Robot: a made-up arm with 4 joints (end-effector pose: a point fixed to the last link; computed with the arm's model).
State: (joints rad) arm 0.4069 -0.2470 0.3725 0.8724
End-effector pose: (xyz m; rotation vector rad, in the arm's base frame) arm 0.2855 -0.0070 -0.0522 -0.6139 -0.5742 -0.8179
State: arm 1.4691 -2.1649 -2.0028 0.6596
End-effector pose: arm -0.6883 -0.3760 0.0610 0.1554 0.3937 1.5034
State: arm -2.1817 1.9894 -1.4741 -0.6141
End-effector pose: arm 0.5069 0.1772 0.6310 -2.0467 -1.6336 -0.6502
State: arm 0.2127 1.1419 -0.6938 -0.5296
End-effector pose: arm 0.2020 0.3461 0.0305 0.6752 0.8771 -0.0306
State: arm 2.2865 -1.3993 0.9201 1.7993
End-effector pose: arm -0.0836 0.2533 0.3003 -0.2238 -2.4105 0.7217
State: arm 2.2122 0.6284 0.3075 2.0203
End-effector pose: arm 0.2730 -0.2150 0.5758 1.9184 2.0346 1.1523
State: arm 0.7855 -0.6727 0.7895 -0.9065
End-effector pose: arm -0.0758 -0.3140 -0.0544 -1.7297 -0.0089 0.6750
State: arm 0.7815 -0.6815 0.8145 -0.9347
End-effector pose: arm -0.0815 -0.3222 -0.0462 -1.7528 0.0133 0.6786
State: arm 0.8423 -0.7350 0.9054 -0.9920
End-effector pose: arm -0.0902 -0.3616 0.0040 -1.9086 0.0590 0.6561
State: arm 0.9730 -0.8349 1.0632 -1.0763
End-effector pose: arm -0.1079 -0.4127 0.1070 -2.1934 0.1278 0.5768
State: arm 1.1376 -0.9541 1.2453 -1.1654
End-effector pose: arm -0.1378 -0.4373 0.2342 -2.5134 0.1903 0.4283
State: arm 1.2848 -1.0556 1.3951 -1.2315
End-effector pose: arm -0.1693 -0.4315 0.3366 -2.7647 0.2129 0.2589
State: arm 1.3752 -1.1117 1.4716 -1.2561
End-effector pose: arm -0.1852 -0.4192 0.3904 -2.8985 0.1969 0.1544
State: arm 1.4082 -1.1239 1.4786 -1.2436
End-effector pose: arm -0.1817 -0.4141 0.4048 -2.9366 0.1660 0.1402
